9 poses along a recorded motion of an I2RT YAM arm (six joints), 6.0 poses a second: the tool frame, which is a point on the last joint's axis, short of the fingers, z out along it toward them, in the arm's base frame.
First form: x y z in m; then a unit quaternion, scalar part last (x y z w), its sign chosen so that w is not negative.
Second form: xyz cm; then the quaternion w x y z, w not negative. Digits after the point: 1 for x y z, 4 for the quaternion.
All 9 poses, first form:
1: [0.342 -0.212 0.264 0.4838 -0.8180 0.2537 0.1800]
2: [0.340 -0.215 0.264 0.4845 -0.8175 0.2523 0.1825]
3: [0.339 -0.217 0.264 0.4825 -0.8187 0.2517 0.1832]
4: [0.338 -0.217 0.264 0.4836 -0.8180 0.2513 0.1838]
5: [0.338 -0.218 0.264 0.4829 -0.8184 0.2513 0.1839]
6: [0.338 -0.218 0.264 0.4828 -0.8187 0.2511 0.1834]
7: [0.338 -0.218 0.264 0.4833 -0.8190 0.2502 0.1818]
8: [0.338 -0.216 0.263 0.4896 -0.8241 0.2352 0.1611]
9: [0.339 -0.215 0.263 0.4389 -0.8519 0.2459 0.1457]
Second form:
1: [34.2 -21.2 26.4 0.1800 0.4838 -0.8180 0.2537]
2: [34.0 -21.5 26.4 0.1825 0.4845 -0.8175 0.2523]
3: [33.9 -21.7 26.4 0.1832 0.4825 -0.8187 0.2517]
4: [33.8 -21.7 26.4 0.1838 0.4836 -0.8180 0.2513]
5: [33.8 -21.8 26.4 0.1839 0.4829 -0.8184 0.2513]
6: [33.8 -21.8 26.4 0.1834 0.4828 -0.8187 0.2511]
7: [33.8 -21.8 26.4 0.1818 0.4833 -0.8190 0.2502]
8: [33.8 -21.6 26.3 0.1611 0.4896 -0.8241 0.2352]
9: [33.9 -21.5 26.3 0.1457 0.4389 -0.8519 0.2459]
